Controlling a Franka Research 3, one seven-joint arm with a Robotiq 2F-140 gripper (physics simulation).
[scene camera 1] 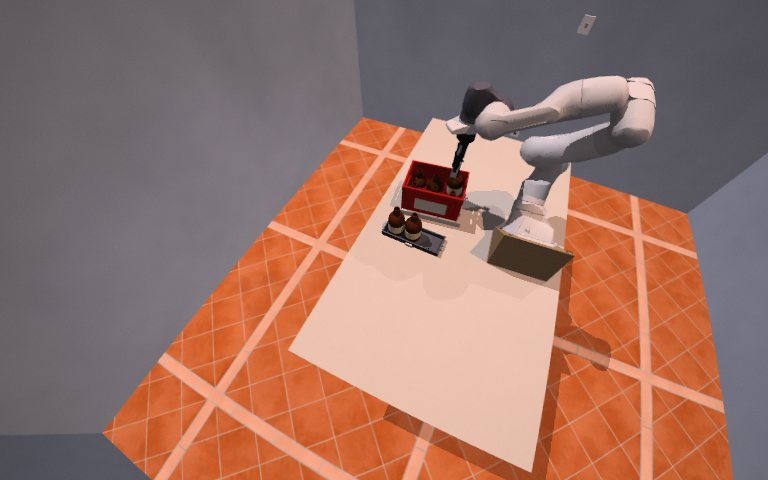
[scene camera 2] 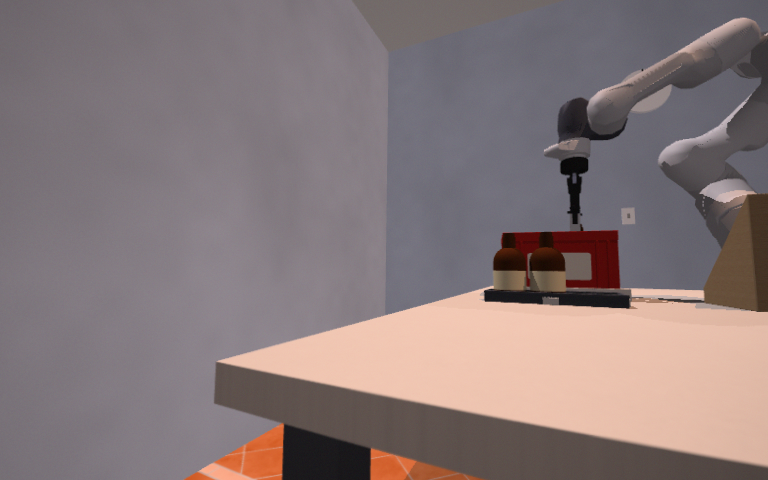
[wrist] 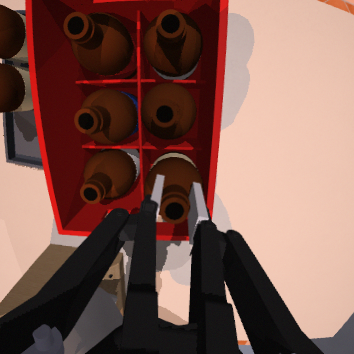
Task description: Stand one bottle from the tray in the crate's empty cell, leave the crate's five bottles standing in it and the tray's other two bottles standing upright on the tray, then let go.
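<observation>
My gripper (scene camera 1: 454, 173) (scene camera 2: 576, 225) (wrist: 175, 189) points down and is shut on the neck of a brown bottle (scene camera 1: 454, 185) (wrist: 172, 172) with a cream label. This bottle is inside a corner cell of the red crate (scene camera 1: 459, 207) (scene camera 2: 607, 260) (wrist: 222, 60), on the side away from the tray. Its base is hidden, so I cannot tell whether it touches the crate floor. The crate's five other brown bottles stand in their cells in the wrist view. Two brown bottles, one (scene camera 1: 396, 220) (scene camera 2: 509, 266) and another (scene camera 1: 414, 227) (scene camera 2: 547, 267), stand upright on the dark tray (scene camera 1: 433, 243) (scene camera 2: 600, 299).
The tray lies beside the crate's long side. Crate walls and thin red dividers surround the held bottle closely, with a neighbouring bottle (wrist: 170, 107) and another (wrist: 112, 172) in adjoining cells. A brown wedge-shaped block (scene camera 1: 526, 254) (scene camera 2: 736, 271) stands at the arm's base.
</observation>
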